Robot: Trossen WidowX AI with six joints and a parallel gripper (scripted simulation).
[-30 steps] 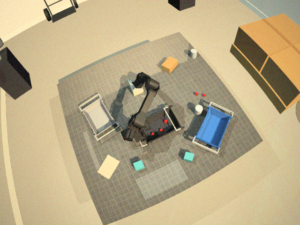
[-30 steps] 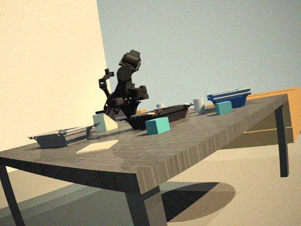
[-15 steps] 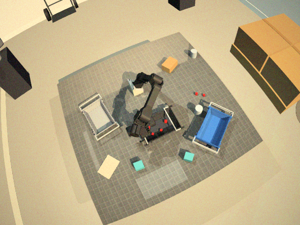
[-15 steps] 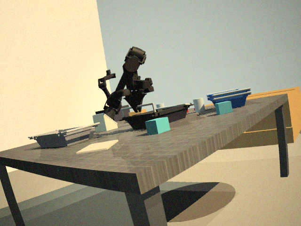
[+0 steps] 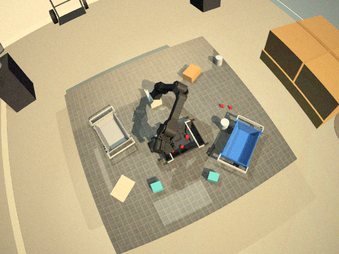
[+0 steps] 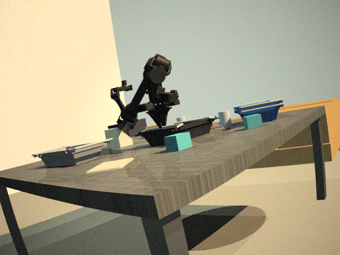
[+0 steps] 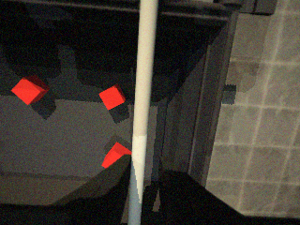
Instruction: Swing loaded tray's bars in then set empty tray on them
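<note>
The grey tray is 290 mm behind my gripper tip, 250 mm to the right of it and 20 mm below it. Round my gripper tip: cream flat plate: 360 mm to the right, 70 mm ahead, 60 mm below.
</note>
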